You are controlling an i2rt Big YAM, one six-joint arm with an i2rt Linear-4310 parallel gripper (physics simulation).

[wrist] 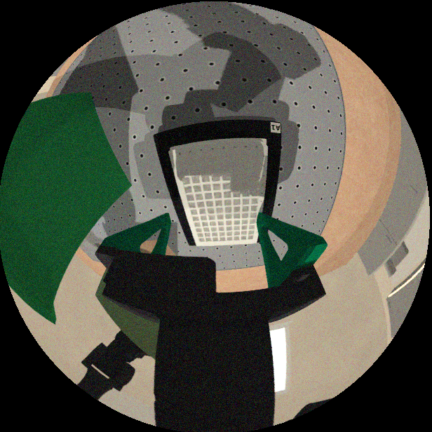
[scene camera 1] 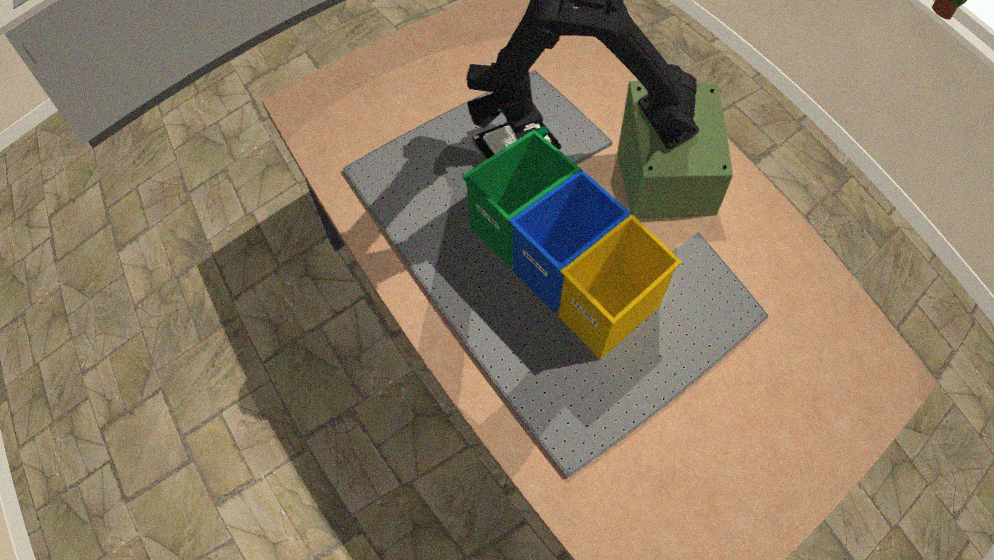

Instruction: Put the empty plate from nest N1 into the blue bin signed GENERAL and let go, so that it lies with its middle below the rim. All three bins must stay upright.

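Pixels of known places: arm's base, link origin: (scene camera 1: 668, 117).
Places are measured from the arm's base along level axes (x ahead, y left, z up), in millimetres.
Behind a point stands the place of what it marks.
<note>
A pale plate with a grid of wells (scene camera 1: 496, 139) @(x 280, y -232, z -176 mm) (wrist: 222, 210) lies in a black frame-like nest (wrist: 215, 129) with an A1 tag. Nest number N1 is not readable. My gripper (scene camera 1: 528, 132) @(x 225, y -206, z -171 mm) (wrist: 213, 217) is open and empty; in the wrist view its green fingertips stand either side of the plate's near end. Their height over it is hard to judge. The blue bin (scene camera 1: 528, 240) @(x 399, y 112, z -23 mm) stands upright between the green and yellow bins; its front label is too small to read. Part of the plate and nest is hidden by the arm and green bin in the scene view.
The green bin (scene camera 1: 484, 240) @(x 422, y -19, z -193 mm) (wrist: 60, 190) stands upright close beside the gripper and nest. The yellow bin (scene camera 1: 615, 337) @(x 323, y 305, z -140 mm) stands upright beyond the blue one. The bins are on a grey perforated board (scene camera 1: 709, 299) @(x 79, y 320, z -201 mm) (wrist: 320, 150). The arm's green base block (scene camera 1: 681, 194) @(x 23, y 112, z -127 mm) stands behind them.
</note>
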